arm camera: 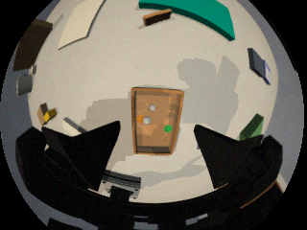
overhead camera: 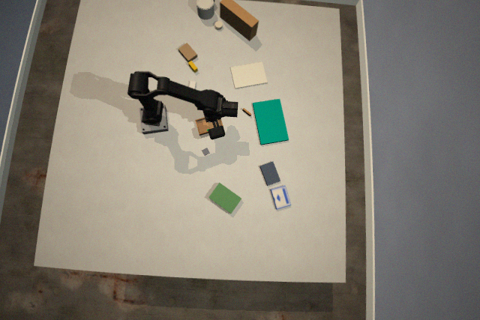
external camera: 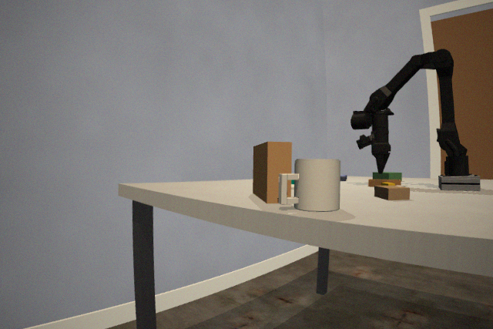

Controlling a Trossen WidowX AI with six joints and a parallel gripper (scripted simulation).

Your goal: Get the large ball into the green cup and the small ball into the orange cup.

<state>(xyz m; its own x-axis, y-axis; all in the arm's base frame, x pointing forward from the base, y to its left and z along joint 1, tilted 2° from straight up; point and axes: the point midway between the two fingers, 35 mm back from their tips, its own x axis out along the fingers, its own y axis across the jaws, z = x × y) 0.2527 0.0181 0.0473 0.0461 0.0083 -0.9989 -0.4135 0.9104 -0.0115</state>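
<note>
Now: the wooden puzzle 70 mm below my hand and 10 mm behind it. The rest, counted from my hand: yellow block (250 mm to the left, 130 mm behind, 60 mm below); then teal board (250 mm ahead, 70 mm below, 50 mm to the left); then grey square (130 mm to the right, 80 mm below, 10 mm behind).
</note>
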